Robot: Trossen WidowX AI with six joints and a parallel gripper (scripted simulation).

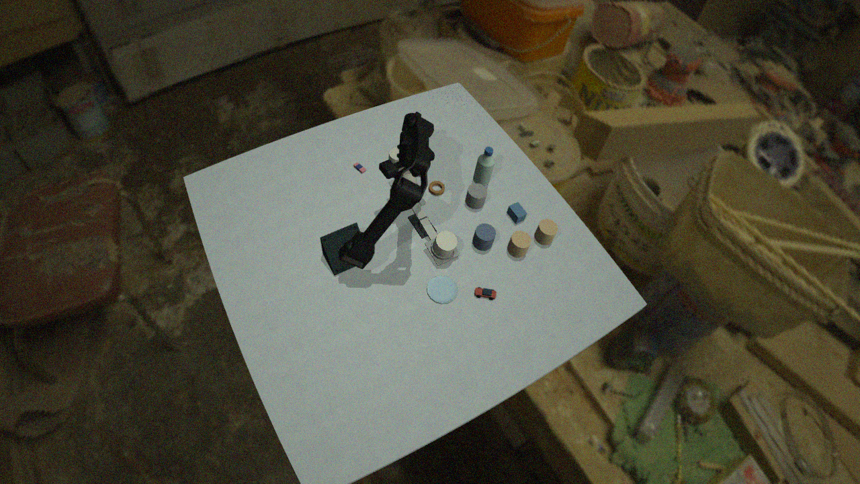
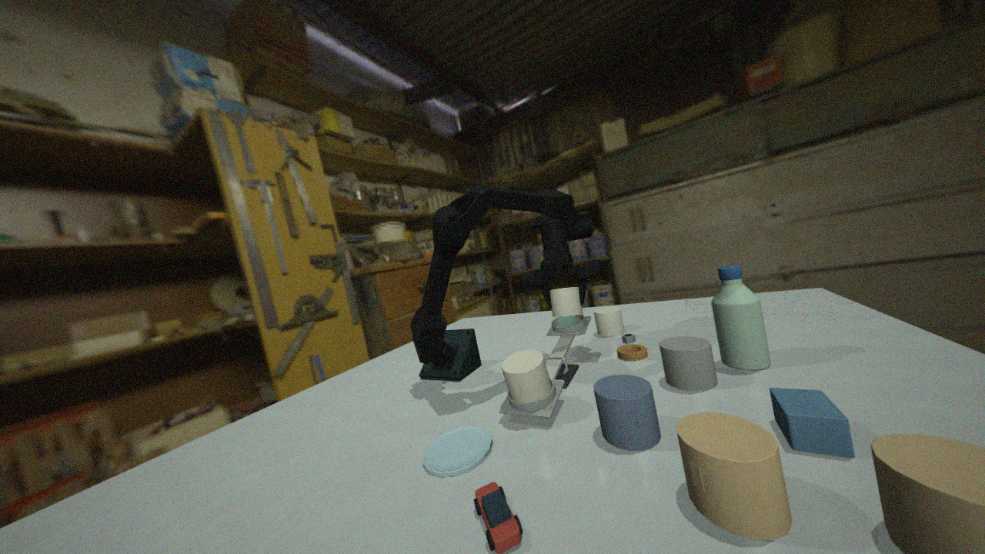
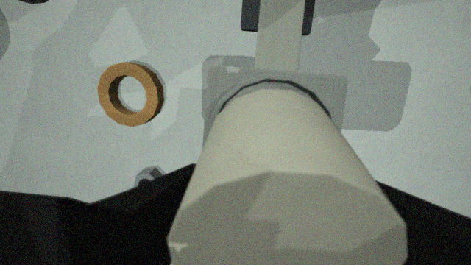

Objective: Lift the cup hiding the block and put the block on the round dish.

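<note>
The teal block lies 1 cm to the right of my gripper tip and 3 cm below it. From my gripper tip the other things lie so: grey cylinder (22 cm ahead, 11 cm to the right, 8 cm below); ring (13 cm ahead, 1 cm to the right, 11 cm below); blue cylinder (17 cm ahead, 30 cm to the right, 8 cm below).
</note>
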